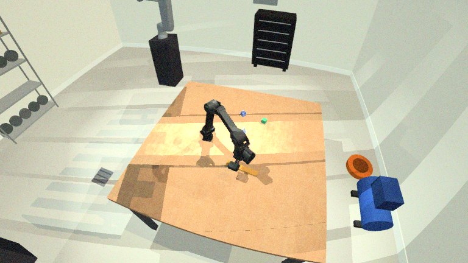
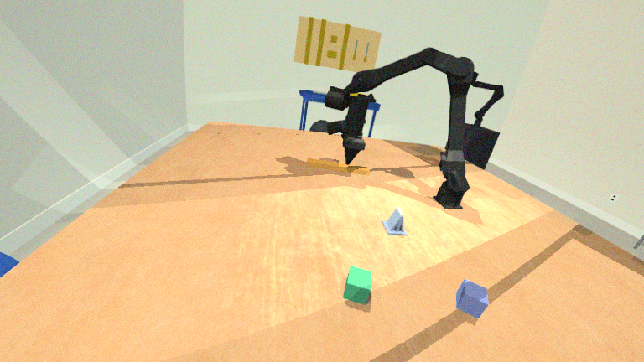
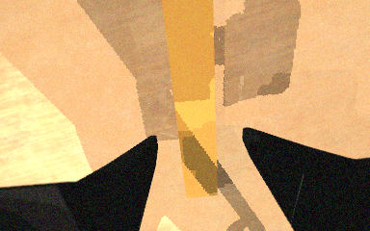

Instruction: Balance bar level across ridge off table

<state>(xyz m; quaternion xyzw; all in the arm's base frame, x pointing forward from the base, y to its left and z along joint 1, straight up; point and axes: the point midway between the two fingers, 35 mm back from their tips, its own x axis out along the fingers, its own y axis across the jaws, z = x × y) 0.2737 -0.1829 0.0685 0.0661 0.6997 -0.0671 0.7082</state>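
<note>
My gripper tip is 20 mm short of the yellow bar and 30 mm above it. Round my gripper tip: green cube 90 mm ahead, 450 mm to the left, 20 mm below; lilac cube 80 mm behind, 490 mm to the left, 20 mm below.
</note>
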